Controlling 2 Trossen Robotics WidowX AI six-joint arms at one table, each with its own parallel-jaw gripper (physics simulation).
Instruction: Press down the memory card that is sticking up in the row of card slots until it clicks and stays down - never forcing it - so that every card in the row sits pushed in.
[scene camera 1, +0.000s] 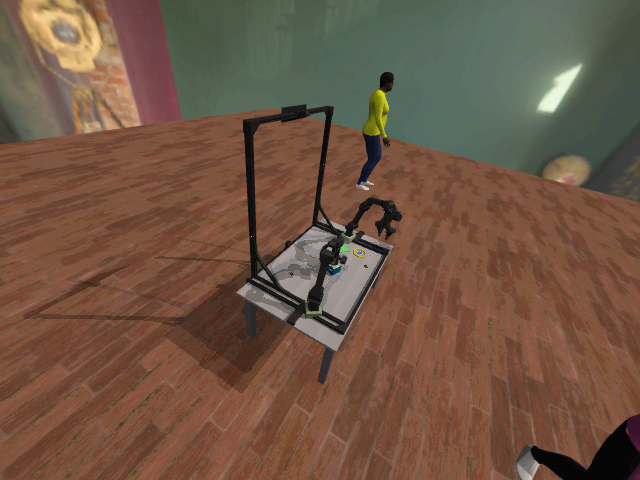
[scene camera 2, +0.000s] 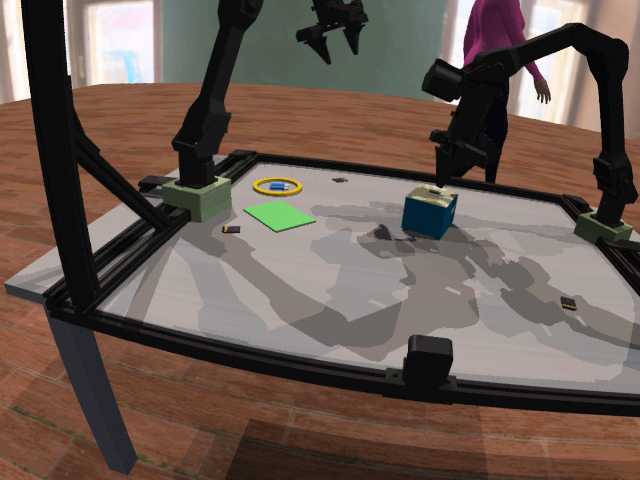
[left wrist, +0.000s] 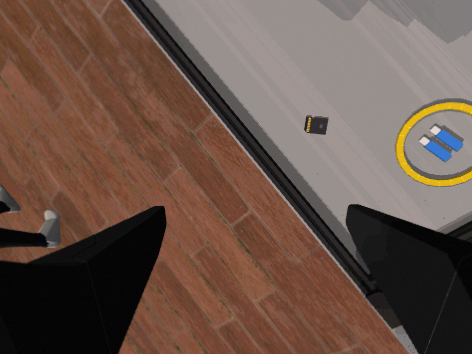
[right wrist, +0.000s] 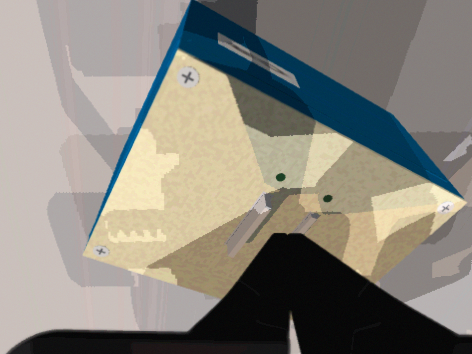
Scene:
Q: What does my right gripper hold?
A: Nothing.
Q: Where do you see my right gripper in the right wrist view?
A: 285, 247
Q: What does the green square sheet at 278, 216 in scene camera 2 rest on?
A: The table.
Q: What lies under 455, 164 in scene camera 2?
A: My right gripper.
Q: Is my right gripper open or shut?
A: Shut.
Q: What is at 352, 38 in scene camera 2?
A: My left gripper.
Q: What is my left gripper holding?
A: Nothing.

